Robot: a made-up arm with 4 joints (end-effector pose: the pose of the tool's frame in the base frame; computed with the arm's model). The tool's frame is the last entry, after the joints. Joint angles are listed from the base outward.
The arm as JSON. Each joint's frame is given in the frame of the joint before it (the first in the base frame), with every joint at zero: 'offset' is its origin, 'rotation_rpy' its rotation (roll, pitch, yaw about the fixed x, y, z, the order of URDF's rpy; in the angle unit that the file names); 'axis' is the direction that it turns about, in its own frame. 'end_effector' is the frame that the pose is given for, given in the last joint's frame.
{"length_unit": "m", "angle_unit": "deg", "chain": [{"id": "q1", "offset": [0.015, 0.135, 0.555], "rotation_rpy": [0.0, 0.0, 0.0], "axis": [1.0, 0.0, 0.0]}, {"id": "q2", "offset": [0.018, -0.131, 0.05], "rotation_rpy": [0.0, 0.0, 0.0], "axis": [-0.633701, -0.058, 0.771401]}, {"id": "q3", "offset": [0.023, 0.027, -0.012], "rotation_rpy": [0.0, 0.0, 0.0], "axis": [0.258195, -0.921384, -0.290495]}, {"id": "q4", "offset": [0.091, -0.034, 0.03], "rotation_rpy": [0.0, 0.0, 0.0], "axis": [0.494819, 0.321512, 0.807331]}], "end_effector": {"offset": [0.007, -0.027, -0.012], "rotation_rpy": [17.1, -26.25, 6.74]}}
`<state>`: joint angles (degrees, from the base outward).
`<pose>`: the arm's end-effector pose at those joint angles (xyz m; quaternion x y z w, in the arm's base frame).
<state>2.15 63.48 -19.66 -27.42</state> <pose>0.1353 0.0711 0.5829 -0.2896 -0.1834 0.4498 0.8247</pose>
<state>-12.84 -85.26 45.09 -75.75</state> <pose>-0.0026 -0.0499 0.6231 -0.1984 -0.2356 -0.9245 0.2247</pose>
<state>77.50 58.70 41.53 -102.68</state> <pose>0.0762 0.0216 0.4789 0.2444 -0.4709 -0.6646 0.5261</pose>
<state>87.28 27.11 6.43 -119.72</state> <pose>0.1097 0.0547 0.4505 0.0372 -0.2012 -0.6858 0.6985</pose>
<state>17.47 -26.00 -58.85 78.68</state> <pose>0.1275 0.0289 0.4763 0.8174 0.3428 0.2567 0.3852</pose>
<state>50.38 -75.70 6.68 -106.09</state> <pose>0.0535 -0.0166 0.4073 -0.1095 0.3942 -0.7375 0.5374</pose>
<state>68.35 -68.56 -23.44 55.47</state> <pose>0.1215 0.0922 0.3624 0.9863 -0.0983 -0.1007 0.0857</pose>
